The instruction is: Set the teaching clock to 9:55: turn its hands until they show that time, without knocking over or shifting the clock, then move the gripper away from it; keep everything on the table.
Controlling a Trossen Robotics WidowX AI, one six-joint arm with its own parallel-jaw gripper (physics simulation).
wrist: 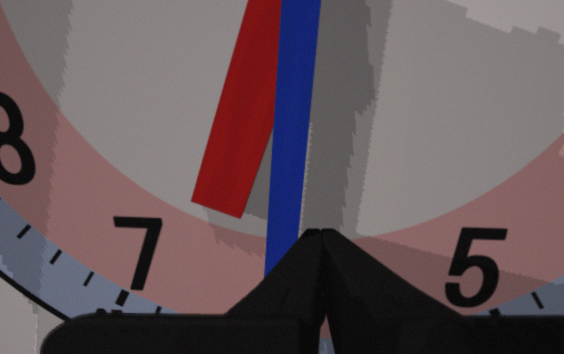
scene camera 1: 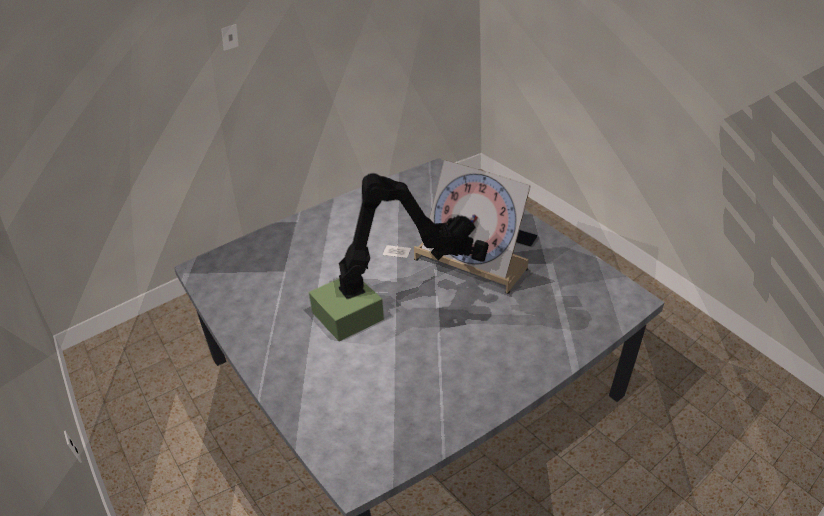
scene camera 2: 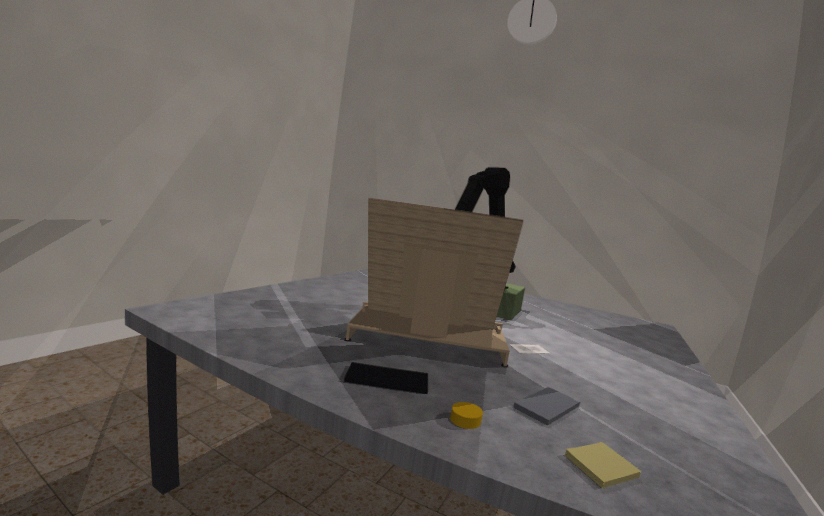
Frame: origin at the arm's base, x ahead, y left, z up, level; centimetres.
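Where they show: gripper, between the fingertips: (wrist: pixel 319 242) (scene camera 1: pixel 469 243); arm's base, origin of its link: (scene camera 1: pixel 351 290).
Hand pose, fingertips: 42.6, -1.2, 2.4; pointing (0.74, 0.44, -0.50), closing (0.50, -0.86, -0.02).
Note:
Each offset is from my fingertips to the top centre of the thing, as dx, dy, dz. "pt": to the spot under its first point. Level surfaces: height alone.
The teaching clock (scene camera 1: pixel 486 209) (scene camera 2: pixel 384 261) (wrist: pixel 450 125) stands upright, leaning back on its wooden stand. In the wrist view the long blue hand {pt +0.4, +1.0, +4.0} (wrist: pixel 294 125) points down between the 7 and the 5, near the 6's place. The shorter, wider red hand {pt +0.0, +2.7, +3.5} (wrist: pixel 233 130) points down between there and the 7. The gripper (wrist: pixel 320 231) is shut and empty, in front of the lower face. Its tips are just right of the blue hand, and its left finger covers that hand's lower end. Contact cannot be told. The 6 is hidden behind the fingers.
The arm's green base block (scene camera 1: pixel 346 309) (scene camera 2: pixel 512 300) stands on the grey table {dz -11.1} (scene camera 1: pixel 498 388). A white card {-15.7, +22.5, -11.0} (scene camera 1: pixel 397 251) (scene camera 2: pixel 529 348) lies near the stand. Behind the clock are a black slab {+26.1, +7.7, -10.3} (scene camera 2: pixel 387 378), a yellow-orange disc {+28.4, +25.0, -9.2} (scene camera 2: pixel 466 415), a grey slab {+13.3, +34.6, -10.1} (scene camera 2: pixel 546 405) and a yellow pad {+26.2, +46.1, -10.0} (scene camera 2: pixel 602 463).

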